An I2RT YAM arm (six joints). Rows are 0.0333 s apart.
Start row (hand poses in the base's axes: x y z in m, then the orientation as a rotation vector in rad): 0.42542 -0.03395 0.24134 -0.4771 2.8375 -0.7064
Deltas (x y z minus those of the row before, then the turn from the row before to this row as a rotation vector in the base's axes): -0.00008 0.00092 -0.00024 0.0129 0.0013 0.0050; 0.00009 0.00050 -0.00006 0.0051 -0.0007 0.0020; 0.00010 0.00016 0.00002 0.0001 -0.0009 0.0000; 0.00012 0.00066 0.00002 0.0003 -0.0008 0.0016; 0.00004 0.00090 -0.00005 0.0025 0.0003 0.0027; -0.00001 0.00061 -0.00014 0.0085 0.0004 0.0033; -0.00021 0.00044 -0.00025 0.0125 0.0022 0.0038; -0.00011 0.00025 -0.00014 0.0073 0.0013 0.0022; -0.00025 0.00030 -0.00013 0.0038 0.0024 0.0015; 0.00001 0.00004 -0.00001 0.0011 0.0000 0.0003; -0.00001 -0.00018 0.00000 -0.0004 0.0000 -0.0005; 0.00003 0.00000 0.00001 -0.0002 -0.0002 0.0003; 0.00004 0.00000 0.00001 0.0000 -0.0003 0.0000; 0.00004 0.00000 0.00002 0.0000 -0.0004 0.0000; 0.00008 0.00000 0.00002 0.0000 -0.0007 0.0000; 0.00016 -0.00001 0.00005 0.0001 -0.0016 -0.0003; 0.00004 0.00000 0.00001 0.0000 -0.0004 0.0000; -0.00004 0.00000 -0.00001 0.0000 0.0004 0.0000; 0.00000 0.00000 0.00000 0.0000 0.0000 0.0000
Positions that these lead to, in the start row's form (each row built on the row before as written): 0.42534 -0.03303 0.24110 -0.4826 2.8393 -0.6867; 0.42543 -0.03253 0.24104 -0.4842 2.8388 -0.6790; 0.42553 -0.03237 0.24106 -0.4838 2.8380 -0.6789; 0.42565 -0.03171 0.24108 -0.4856 2.8366 -0.6782; 0.42569 -0.03081 0.24103 -0.4891 2.8362 -0.6741; 0.42568 -0.03020 0.24089 -0.4925 2.8368 -0.6611; 0.42547 -0.02976 0.24064 -0.4968 2.8396 -0.6421; 0.42536 -0.02951 0.24050 -0.4993 2.8412 -0.6310; 0.42511 -0.02921 0.24037 -0.5019 2.8435 -0.6250; 0.42512 -0.02917 0.24036 -0.5021 2.8436 -0.6233; 0.42511 -0.02935 0.24036 -0.5015 2.8437 -0.6240; 0.42514 -0.02935 0.24037 -0.5019 2.8434 -0.6243; 0.42518 -0.02935 0.24038 -0.5018 2.8431 -0.6243; 0.42522 -0.02935 0.24040 -0.5016 2.8427 -0.6243; 0.42530 -0.02935 0.24042 -0.5013 2.8420 -0.6244; 0.42546 -0.02936 0.24047 -0.5001 2.8406 -0.6244; 0.42550 -0.02936 0.24048 -0.4999 2.8402 -0.6244; 0.42546 -0.02936 0.24047 -0.5001 2.8406 -0.6244; 0.42546 -0.02936 0.24047 -0.5001 2.8406 -0.6244
